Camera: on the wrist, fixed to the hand. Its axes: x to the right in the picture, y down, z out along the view.
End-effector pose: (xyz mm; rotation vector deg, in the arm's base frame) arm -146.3 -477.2 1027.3 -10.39 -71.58 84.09
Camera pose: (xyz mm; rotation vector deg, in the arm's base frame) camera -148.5 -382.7 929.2 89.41 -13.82 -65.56
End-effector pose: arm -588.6 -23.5 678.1 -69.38 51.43 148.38
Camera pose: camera -578.9 -157.5 655.5 -20.84 -37.35 -3.51
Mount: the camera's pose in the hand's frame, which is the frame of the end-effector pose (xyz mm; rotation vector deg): 25.7 94.8 -94.4 17.22 -24.19 -175.42
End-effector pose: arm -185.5 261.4 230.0 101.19 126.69 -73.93
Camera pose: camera -74.5 340.2 225.0 109.72 -78.08 24.88
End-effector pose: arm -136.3 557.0 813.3 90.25 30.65 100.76
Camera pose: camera -250.1 526.7 881.9 -8.64 81.08 -57.12
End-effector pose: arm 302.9 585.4 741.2 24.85 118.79 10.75
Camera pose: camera 231.9 686.7 798.2 -125.92 21.43 -94.45
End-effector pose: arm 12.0 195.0 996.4 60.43 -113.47 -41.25
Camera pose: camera 40.3 208.7 1128.9 -110.98 -45.19 52.26
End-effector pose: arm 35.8 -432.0 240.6 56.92 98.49 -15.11
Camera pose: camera 37.8 -302.5 282.9 117.14 -59.80 115.79
